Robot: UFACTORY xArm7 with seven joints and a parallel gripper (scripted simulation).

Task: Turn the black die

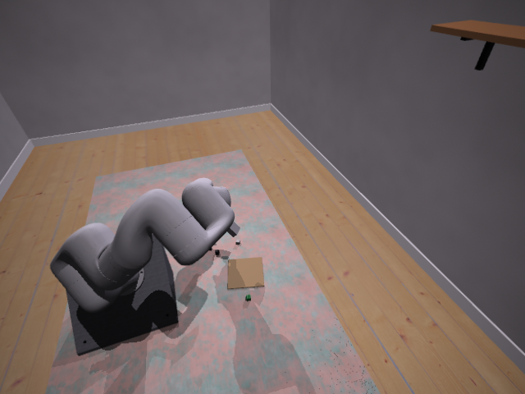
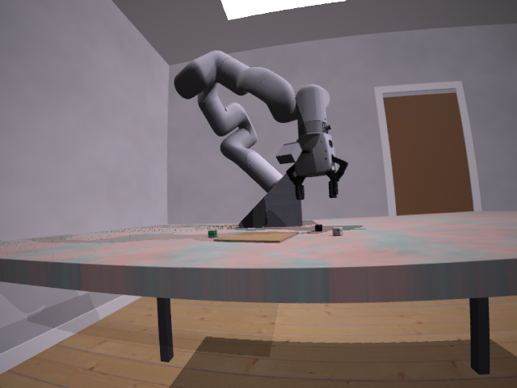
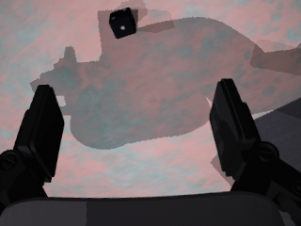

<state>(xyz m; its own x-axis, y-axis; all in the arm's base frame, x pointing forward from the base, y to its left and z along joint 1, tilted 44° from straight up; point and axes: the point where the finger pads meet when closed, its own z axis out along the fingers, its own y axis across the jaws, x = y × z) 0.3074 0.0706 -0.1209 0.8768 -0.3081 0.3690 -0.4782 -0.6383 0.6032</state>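
Now: hand 80 mm above the black die and 10 mm short of it. Also, from my hand: green die 250 mm to the right, 90 mm ahead, 80 mm below; then tan mat 130 mm to the right, 110 mm ahead, 90 mm below; then white die 110 mm ahead, 80 mm below, 30 mm to the left.
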